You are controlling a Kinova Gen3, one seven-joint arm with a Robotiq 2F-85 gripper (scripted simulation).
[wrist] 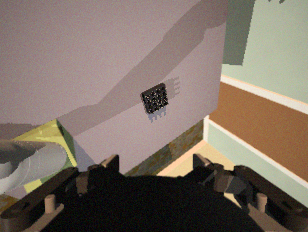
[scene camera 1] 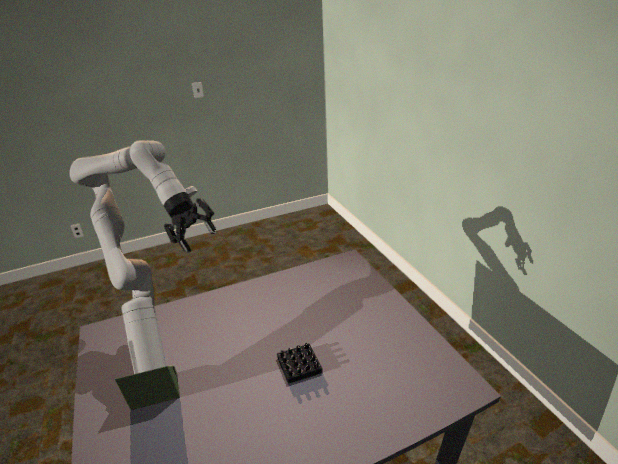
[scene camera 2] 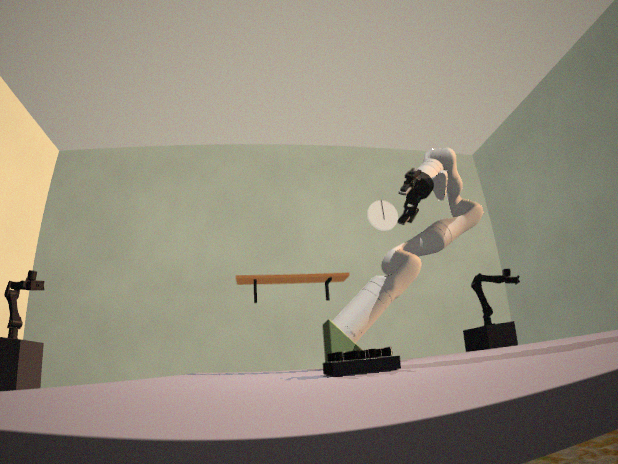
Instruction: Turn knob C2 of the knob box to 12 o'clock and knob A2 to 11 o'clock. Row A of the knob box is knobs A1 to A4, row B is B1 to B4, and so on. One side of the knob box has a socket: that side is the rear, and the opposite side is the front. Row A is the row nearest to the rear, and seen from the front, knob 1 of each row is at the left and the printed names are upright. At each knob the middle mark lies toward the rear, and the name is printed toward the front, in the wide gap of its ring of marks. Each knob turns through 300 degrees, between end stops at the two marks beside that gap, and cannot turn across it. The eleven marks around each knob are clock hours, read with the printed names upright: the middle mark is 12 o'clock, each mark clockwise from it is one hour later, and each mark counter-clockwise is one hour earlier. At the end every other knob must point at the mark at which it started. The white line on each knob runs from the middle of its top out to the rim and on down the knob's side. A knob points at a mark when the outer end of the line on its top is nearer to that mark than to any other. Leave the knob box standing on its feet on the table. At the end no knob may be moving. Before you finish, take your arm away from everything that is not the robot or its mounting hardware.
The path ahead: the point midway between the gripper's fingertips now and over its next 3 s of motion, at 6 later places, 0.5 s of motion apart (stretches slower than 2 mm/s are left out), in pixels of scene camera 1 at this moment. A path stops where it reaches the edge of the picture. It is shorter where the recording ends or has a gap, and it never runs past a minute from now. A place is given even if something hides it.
The gripper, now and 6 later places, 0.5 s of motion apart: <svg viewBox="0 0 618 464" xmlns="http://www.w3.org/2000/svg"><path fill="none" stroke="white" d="M201 242L236 259L265 289L282 323L285 337L286 341L287 346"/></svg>
